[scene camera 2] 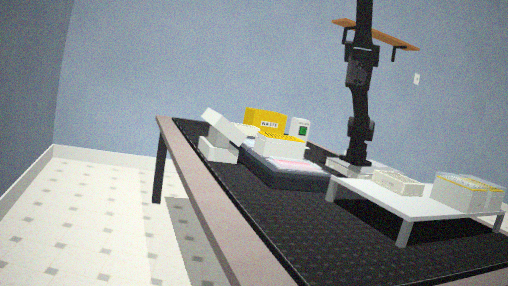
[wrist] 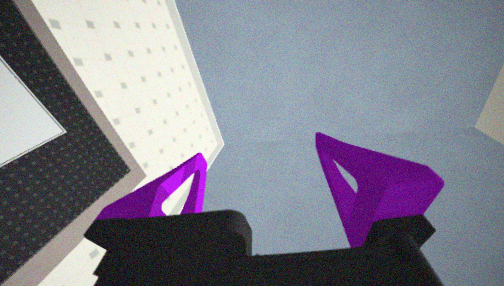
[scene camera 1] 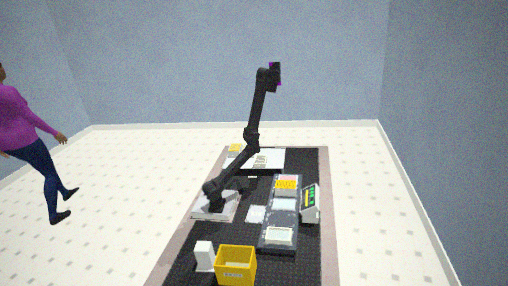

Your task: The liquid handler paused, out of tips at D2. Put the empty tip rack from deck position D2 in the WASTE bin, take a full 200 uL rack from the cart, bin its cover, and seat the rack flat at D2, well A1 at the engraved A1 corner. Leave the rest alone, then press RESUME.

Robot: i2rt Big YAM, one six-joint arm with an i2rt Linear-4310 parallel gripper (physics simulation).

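In the wrist view there is my gripper [wrist: 257, 149], open and holding nothing, and the same view shows a cart shelf [wrist: 33, 126]. Scene camera 2 shows me the shelf as well [scene camera 2: 411, 205], together with a yellow WASTE bin [scene camera 2: 271, 122].
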